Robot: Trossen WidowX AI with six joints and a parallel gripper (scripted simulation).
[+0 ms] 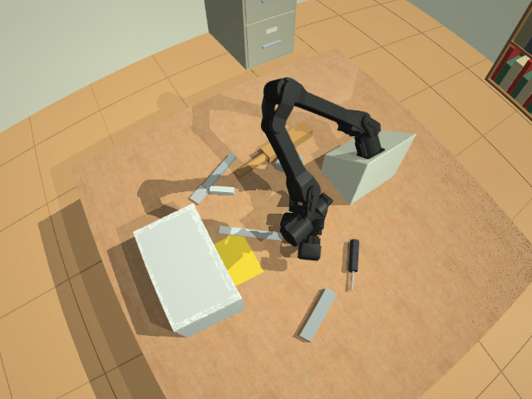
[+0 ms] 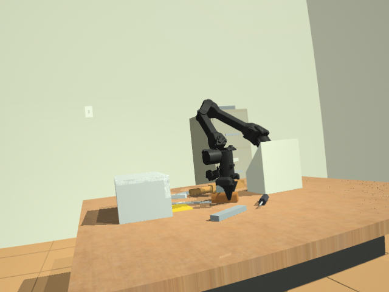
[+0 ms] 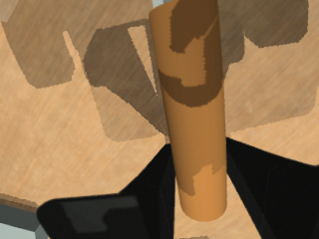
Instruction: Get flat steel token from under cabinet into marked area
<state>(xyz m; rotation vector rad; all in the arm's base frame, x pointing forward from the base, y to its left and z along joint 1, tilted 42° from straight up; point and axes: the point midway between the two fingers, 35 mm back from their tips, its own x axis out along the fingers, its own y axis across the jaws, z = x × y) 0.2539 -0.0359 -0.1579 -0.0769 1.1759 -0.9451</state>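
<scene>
Right now my gripper tip is 7 cm past the black screwdriver and 15 cm to the right of it. The rest, counted from my gripper tip: grey block: 9 cm behind, 26 cm to the right, 1 cm above; grey bar: 10 cm ahead, 22 cm to the left; flat grey token: 33 cm ahead, 2 cm to the right, 1 cm below.
</scene>
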